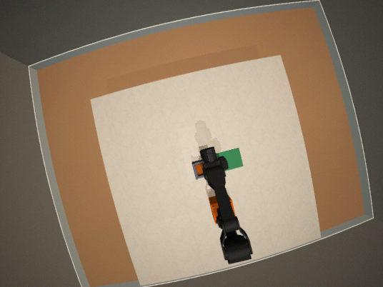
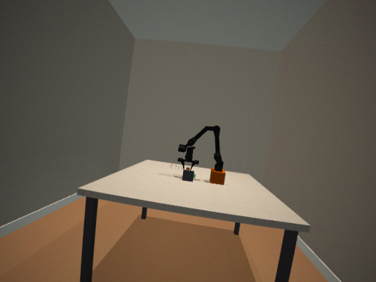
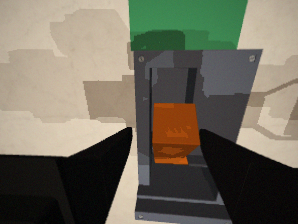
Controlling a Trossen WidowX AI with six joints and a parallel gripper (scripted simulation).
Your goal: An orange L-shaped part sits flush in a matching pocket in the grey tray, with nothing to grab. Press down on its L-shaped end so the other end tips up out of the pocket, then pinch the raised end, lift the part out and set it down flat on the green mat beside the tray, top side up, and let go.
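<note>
My gripper tip is now 20 mm past the orange L-shaped part, 30 mm to the right of it and 30 mm above it. Round my gripper tip: green mat 20 mm behind, 140 mm to the right, 90 mm below.
</note>
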